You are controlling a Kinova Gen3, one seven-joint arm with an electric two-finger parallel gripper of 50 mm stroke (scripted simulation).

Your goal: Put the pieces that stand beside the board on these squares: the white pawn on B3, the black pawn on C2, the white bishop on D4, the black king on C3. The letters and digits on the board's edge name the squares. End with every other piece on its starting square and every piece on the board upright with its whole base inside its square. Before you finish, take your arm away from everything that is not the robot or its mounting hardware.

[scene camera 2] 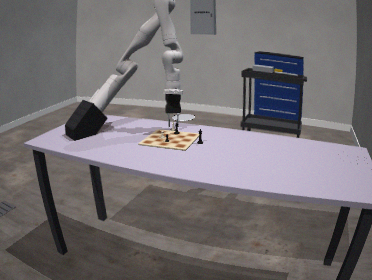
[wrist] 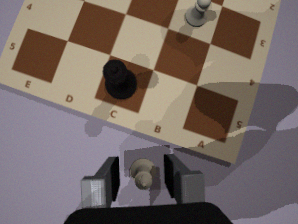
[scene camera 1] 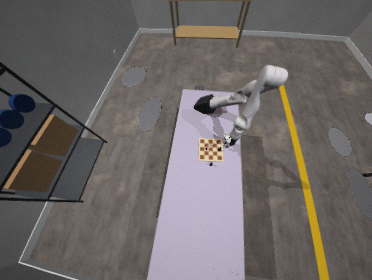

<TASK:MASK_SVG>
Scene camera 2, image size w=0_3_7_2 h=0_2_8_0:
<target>small chessboard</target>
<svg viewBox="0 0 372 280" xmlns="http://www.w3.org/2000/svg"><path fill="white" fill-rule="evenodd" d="M138 145L186 151L199 137L199 133L178 131L179 134L174 134L175 131L157 129L138 143Z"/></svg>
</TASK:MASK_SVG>
